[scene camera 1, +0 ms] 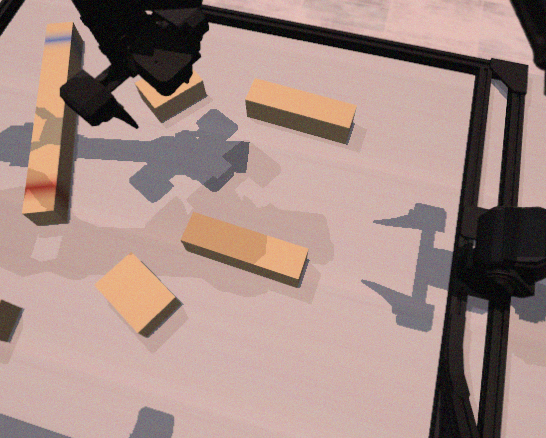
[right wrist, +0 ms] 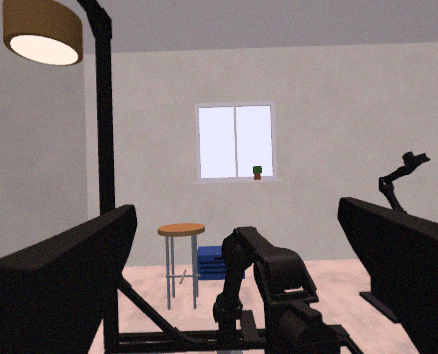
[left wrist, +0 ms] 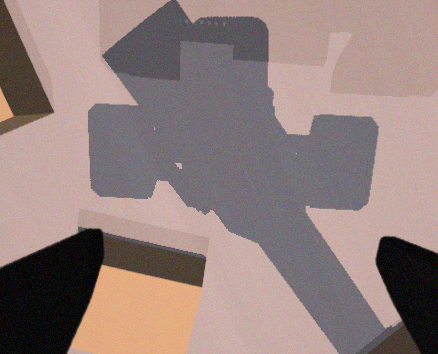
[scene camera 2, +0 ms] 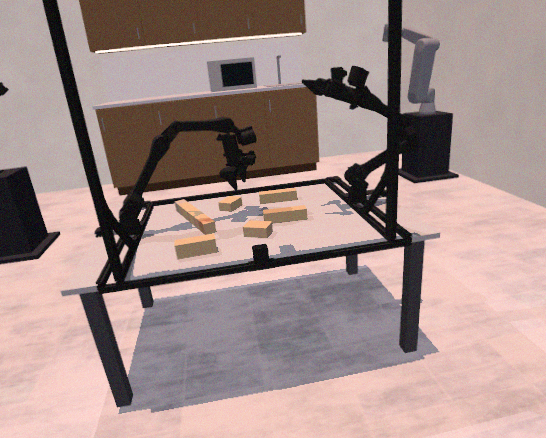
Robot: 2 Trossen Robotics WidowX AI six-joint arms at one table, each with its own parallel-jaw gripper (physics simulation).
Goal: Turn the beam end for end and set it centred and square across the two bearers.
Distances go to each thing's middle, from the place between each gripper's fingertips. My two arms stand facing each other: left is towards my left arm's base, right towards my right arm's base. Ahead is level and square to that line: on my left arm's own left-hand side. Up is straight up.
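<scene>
My left gripper is 100 mm above the long beam [scene camera 1: 46, 200] and 210 mm to the right of it. As for my right hand, the beam is 90 mm ahead of it, 480 mm below it and 480 mm to the left of it. So going by its middle, the long beam is nearer to my left gripper than to my right hand.
</scene>
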